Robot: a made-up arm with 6 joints.
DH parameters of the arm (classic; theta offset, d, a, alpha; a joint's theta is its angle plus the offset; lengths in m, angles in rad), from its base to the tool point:
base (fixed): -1.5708 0.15 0 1.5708
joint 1: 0 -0.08 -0.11 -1.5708
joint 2: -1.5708 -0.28 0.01 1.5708
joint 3: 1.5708 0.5 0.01 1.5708
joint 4: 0.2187 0 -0.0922 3.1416
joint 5: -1.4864 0 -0.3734 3.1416
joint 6: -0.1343 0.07 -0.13 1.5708
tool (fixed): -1.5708 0.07 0 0
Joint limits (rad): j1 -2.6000..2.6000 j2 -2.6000..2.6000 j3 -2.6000..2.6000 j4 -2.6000..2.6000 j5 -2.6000..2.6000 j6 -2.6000..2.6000
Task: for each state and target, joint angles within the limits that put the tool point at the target. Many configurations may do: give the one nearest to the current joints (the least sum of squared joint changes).
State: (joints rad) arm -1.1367 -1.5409 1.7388 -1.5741 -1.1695 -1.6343
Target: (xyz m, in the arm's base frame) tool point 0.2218 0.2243 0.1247
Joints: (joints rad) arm -1.0295 -1.7849 1.8746 -1.3134 -1.5186 -1.6325
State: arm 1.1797 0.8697 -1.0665 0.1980 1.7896 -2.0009
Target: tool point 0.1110 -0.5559 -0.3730
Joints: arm 1.5532 0.7604 -0.9948 0.5789 1.4779 -1.9685
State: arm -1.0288 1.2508 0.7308 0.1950 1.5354 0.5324
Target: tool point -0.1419 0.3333 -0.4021
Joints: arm -0.9041 1.4609 0.6776 0.2104 1.5323 0.4737
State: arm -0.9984 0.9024 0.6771 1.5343 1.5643 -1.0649
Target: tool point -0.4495 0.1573 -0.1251
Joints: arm -0.7834 0.8140 1.3762 0.9218 2.0706 -1.1457
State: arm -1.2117 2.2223 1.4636 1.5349 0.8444 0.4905
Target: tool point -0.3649 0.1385 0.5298
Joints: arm -1.4535 2.0599 1.3307 1.6640 0.7700 0.4577
